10 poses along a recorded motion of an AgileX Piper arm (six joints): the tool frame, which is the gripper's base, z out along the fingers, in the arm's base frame.
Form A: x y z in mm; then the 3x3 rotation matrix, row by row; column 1 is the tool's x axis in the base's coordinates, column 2 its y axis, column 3 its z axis. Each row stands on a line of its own.
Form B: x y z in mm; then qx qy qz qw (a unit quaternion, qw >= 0). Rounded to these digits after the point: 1 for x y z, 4 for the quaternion.
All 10 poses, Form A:
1:
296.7 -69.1 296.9
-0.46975 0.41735 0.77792
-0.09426 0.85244 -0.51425
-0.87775 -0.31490 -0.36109
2:
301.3 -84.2 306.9
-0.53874 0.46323 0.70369
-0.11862 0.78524 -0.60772
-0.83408 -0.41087 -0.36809
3:
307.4 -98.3 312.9
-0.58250 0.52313 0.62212
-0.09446 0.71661 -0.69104
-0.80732 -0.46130 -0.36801
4:
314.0 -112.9 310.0
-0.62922 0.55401 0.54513
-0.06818 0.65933 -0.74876
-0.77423 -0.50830 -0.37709
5:
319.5 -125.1 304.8
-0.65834 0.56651 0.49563
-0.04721 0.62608 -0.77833
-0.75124 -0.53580 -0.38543
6:
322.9 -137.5 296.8
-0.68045 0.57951 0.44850
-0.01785 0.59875 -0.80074
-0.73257 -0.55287 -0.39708
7:
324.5 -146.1 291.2
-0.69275 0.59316 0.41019
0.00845 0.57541 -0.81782
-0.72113 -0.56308 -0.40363
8:
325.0 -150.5 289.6
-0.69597 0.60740 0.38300
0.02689 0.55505 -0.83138
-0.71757 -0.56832 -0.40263
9:
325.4 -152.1 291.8
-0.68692 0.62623 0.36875
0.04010 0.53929 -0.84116
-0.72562 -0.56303 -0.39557
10:
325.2 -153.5 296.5
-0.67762 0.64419 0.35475
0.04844 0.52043 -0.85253
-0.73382 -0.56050 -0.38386
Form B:
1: 296.7 -69.1 296.9 0.0986 0.8190 -0.2531 0.5054
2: 301.3 -84.2 306.9 0.1050 0.8204 -0.3104 0.4686
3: 307.4 -98.3 312.9 0.1312 0.8166 -0.3528 0.4376
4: 314.0 -112.9 310.0 0.1488 0.8163 -0.3850 0.4040
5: 319.5 -125.1 304.8 0.1589 0.8170 -0.4021 0.3815
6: 322.9 -137.5 296.8 0.1717 0.8180 -0.4137 0.3610
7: 324.5 -146.1 291.2 0.1840 0.8173 -0.4224 0.3461
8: 325.0 -150.5 289.6 0.1947 0.8145 -0.4296 0.3378
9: 325.4 -152.1 291.8 0.2058 0.8096 -0.4336 0.3379
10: 325.2 -153.5 296.5 0.2155 0.8034 -0.4397 0.3387
